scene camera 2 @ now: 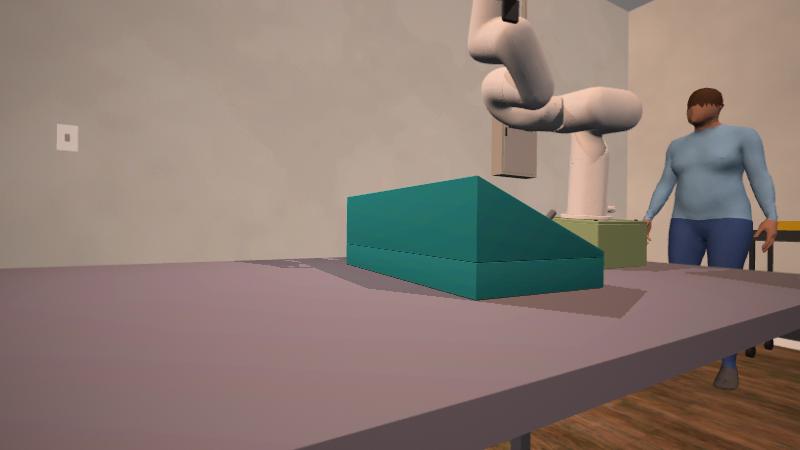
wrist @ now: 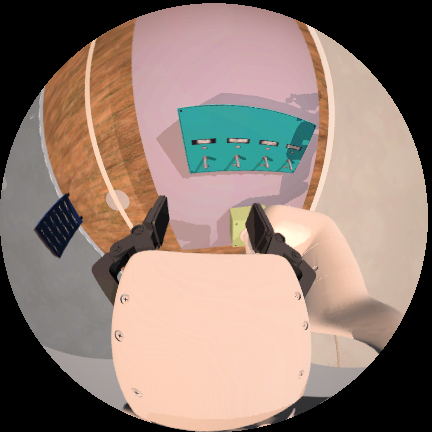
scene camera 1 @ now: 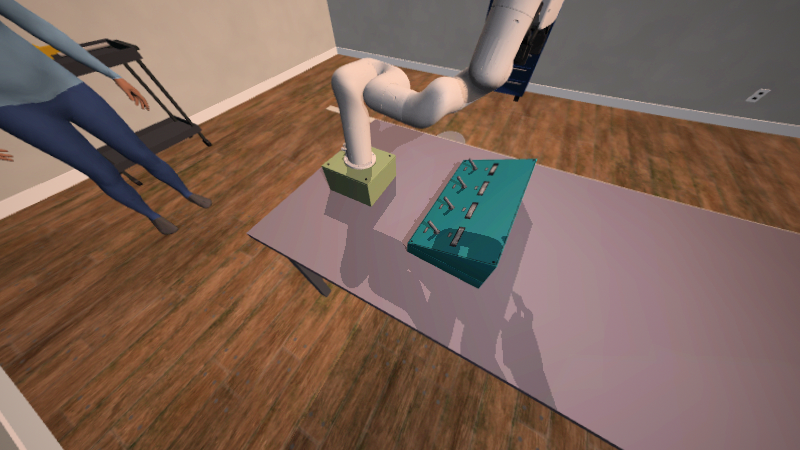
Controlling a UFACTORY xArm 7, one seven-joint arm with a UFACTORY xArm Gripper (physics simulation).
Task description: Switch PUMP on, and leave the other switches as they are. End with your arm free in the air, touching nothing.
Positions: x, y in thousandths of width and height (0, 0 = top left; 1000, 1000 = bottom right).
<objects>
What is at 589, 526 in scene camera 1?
A teal switch panel.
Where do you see a teal switch panel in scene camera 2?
At 582, 526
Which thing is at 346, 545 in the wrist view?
The gripper.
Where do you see a teal switch panel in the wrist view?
506, 307
</objects>
